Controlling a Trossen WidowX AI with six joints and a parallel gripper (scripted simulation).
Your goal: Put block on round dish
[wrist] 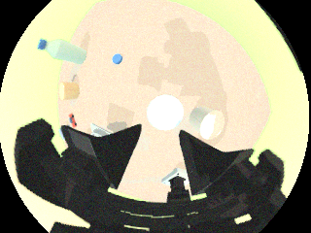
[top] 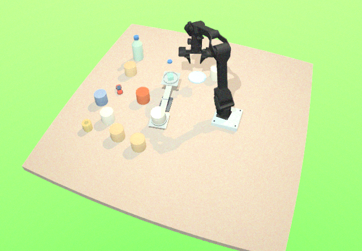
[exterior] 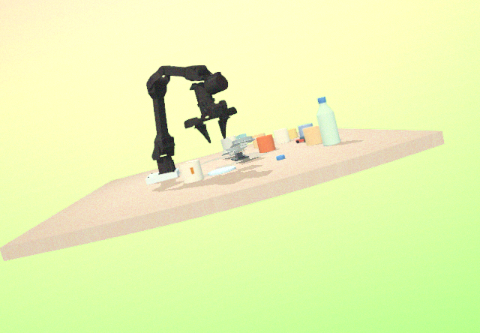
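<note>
My gripper tip is now 80 mm short of the pale green block, 140 mm to the right of it and 20 mm above it. Also, from my gripper tip: blue cap: 200 mm ahead, 60 mm to the right, 100 mm below; then round dish: 10 mm behind, 10 mm to the right, 100 mm below; then orange cylinder: 170 mm ahead, 300 mm to the left, 70 mm below.
</note>
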